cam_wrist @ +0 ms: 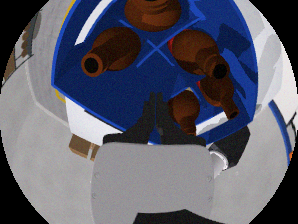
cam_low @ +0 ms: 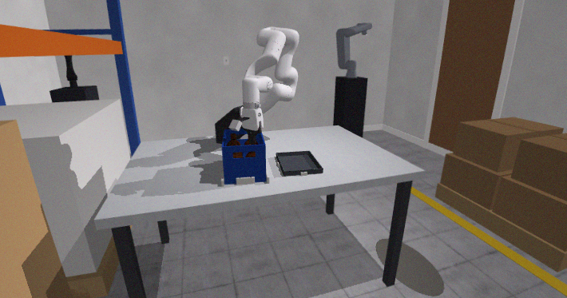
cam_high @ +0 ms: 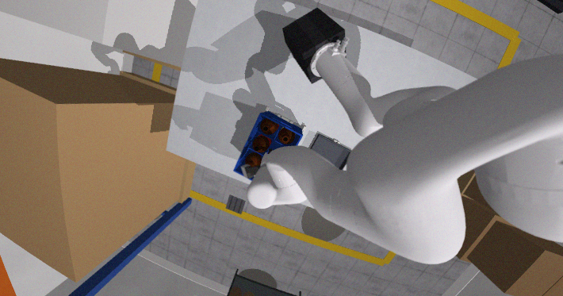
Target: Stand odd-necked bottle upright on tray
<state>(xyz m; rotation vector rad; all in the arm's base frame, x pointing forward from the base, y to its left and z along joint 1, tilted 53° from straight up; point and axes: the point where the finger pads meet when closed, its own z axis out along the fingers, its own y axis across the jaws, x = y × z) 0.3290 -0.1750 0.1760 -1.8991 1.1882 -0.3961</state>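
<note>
My gripper is now 4 cm to the left of the blue crate and 7 cm above it. Round my hand: dark tray: 1 cm behind, 23 cm to the left, 15 cm below; glass bottle: 10 cm behind, 8 cm to the right, 7 cm below.
</note>
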